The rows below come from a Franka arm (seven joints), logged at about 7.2 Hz.
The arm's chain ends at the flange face. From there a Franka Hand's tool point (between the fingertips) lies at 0.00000 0.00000 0.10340 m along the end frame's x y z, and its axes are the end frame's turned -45 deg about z.
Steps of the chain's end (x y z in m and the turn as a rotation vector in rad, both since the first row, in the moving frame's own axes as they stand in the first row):
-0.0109, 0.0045, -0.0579, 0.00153, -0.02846, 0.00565
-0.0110, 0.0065, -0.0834, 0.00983, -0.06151, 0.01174
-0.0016, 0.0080, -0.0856, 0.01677, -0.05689, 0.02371
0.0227, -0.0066, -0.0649, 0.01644, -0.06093, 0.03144
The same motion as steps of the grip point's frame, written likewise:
-0.0129, -0.0067, -0.0579, 0.02121, -0.01904, 0.00565
-0.0161, -0.0084, -0.0836, 0.05044, -0.03654, 0.01174
-0.0097, -0.0009, -0.0858, 0.05209, -0.02837, 0.02371
0.0176, 0.0057, -0.0651, 0.05471, -0.03146, 0.03144

